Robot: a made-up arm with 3 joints. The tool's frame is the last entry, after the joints. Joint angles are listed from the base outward. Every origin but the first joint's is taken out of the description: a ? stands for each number. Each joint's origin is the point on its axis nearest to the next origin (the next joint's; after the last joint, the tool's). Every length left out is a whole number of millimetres.
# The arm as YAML. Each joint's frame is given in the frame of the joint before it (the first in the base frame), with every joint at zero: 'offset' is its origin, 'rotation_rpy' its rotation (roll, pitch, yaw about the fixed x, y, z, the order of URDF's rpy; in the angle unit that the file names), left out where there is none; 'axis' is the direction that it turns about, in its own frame. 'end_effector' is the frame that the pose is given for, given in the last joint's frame.
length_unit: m
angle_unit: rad
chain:
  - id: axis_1
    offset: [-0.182, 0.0, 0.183]
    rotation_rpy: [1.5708, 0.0, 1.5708]
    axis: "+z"
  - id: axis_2
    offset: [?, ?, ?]
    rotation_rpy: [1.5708, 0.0, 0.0]
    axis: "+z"
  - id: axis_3
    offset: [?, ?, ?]
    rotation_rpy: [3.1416, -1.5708, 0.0]
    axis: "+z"
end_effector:
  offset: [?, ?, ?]
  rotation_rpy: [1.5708, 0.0, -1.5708]
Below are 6 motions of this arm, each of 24 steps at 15 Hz.
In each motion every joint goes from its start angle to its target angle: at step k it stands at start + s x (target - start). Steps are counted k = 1, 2, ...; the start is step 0. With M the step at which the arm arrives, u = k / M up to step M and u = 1 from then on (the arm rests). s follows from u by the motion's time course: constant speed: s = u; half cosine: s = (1 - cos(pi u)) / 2; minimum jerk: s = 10 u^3 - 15 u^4 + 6 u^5.
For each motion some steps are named. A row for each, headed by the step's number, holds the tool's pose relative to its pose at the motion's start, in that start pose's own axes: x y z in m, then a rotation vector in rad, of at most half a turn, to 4 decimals.
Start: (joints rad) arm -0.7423 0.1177 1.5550
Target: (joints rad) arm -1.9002 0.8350 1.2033
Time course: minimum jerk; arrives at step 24
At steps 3, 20, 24:
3: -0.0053 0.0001 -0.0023 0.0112 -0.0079 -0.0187
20: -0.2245 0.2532 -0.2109 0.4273 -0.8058 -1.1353
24: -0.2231 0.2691 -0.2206 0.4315 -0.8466 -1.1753

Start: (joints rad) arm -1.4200 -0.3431 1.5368
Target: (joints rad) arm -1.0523 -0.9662 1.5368
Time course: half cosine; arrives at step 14
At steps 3, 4, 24:
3: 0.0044 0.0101 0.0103 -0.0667 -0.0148 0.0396
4: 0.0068 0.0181 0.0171 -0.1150 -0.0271 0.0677
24: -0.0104 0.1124 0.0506 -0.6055 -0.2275 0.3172

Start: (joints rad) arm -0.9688 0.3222 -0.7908
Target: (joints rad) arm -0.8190 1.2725 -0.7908
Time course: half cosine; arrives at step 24
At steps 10, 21, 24:
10: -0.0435 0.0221 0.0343 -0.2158 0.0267 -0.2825
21: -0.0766 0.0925 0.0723 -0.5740 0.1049 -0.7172
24: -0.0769 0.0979 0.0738 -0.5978 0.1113 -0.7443

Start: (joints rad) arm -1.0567 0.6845 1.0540
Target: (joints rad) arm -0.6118 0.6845 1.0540
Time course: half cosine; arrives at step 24
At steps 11, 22, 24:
11: 0.0648 -0.0302 -0.0085 0.0740 0.1223 0.1303
22: 0.1486 -0.0544 -0.0334 0.1674 0.2765 0.2946
24: 0.1512 -0.0549 -0.0344 0.1703 0.2813 0.2997

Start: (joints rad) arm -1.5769 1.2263 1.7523
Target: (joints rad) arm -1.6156 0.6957 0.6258
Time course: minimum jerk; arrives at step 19
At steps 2, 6, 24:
2: -0.0023 0.0011 0.0012 -0.0051 -0.0115 -0.0010
6: -0.0438 0.0228 0.0174 -0.0976 -0.2144 -0.0103
24: -0.2035 0.1136 -0.0220 -0.5293 -1.1307 0.1869

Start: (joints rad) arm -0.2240 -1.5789 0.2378
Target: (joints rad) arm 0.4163 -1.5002 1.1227
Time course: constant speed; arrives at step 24
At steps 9, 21, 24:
9: -0.0266 -0.0039 -0.0145 0.0130 0.0917 -0.0263
21: -0.0552 -0.0125 -0.0534 0.0506 0.2138 -0.0452
24: -0.0605 -0.0148 -0.0662 0.0624 0.2443 -0.0458

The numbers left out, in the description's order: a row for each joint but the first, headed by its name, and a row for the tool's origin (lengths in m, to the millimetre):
axis_2: -0.014 0.163 0.0
axis_3: -0.189 0.035 0.0
tool: -0.185 -0.027 0.0

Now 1 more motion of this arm.
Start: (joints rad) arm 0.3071 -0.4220 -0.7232
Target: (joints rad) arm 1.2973 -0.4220 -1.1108
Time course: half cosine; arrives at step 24
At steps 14, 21, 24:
14: -0.2086 -0.1154 -0.1054 0.3802 -0.4926 -0.4286
21: -0.3089 -0.1120 -0.1984 0.5432 -0.7387 -0.6982
24: -0.3190 -0.1086 -0.2098 0.5601 -0.7658 -0.7310

